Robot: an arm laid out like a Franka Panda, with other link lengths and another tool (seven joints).
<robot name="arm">
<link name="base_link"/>
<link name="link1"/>
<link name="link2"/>
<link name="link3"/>
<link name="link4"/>
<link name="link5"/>
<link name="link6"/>
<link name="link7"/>
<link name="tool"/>
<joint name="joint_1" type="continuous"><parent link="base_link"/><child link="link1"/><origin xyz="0 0 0.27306"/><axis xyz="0 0 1"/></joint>
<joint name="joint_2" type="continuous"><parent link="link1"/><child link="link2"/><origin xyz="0 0 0"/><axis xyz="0 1 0"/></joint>
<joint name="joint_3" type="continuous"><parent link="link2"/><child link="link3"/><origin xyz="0 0 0.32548"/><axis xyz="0 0 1"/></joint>
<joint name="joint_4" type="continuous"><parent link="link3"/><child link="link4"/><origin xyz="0.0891 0 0"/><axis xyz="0 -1 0"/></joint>
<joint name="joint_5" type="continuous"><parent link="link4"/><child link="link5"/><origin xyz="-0.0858 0 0.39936"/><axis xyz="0 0 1"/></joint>
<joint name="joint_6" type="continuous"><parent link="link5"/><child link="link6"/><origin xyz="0 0 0"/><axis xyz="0 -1 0"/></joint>
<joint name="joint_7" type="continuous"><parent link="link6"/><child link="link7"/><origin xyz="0.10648 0 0"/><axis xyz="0 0 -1"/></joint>
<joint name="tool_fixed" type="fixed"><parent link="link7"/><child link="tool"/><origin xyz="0.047 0.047 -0.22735" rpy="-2.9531 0 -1.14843"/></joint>
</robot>
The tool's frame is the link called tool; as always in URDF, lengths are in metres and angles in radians. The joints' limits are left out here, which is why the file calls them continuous.
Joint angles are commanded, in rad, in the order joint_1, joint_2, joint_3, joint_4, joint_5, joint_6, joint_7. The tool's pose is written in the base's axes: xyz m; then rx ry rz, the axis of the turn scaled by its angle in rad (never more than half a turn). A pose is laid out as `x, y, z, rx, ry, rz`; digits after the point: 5 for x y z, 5 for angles.
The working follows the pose.
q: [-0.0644 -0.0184 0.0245 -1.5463 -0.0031 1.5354 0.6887]
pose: 0.65246, -0.02026, 0.47690, -1.78304, 2.43377, -0.24139
Where each joint sits with the arm in this pose, in the base's axes (m; each line is computed from the numbers above, not from the rounded line before):
joint_1: 0.0000 0.0000 0.2731
joint_2: 0.0000 0.0000 0.2731
joint_3: -0.0060 0.0004 0.5985
joint_4: 0.0830 -0.0032 0.6001
joint_5: 0.4780 -0.0189 0.7030
joint_6: 0.4780 -0.0189 0.7030
joint_7: 0.5844 -0.0232 0.7038
the tool: 0.6525 -0.0203 0.4769

